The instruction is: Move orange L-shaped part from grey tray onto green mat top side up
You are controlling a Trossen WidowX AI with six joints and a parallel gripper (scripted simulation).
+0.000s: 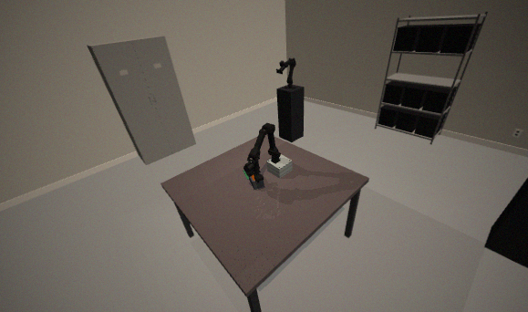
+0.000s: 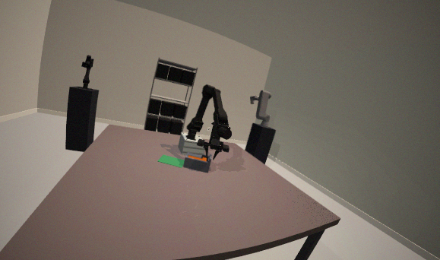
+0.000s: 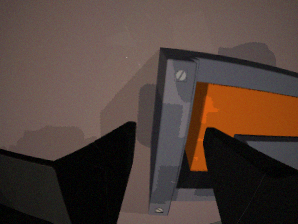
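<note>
Now: gripper tip 30 mm past the orange L-shaped part, 50 mm to the left of it and 30 mm above it. The rest, counted from my gripper tip: green mat: 90 mm behind, 210 mm to the right, 90 mm below.
</note>
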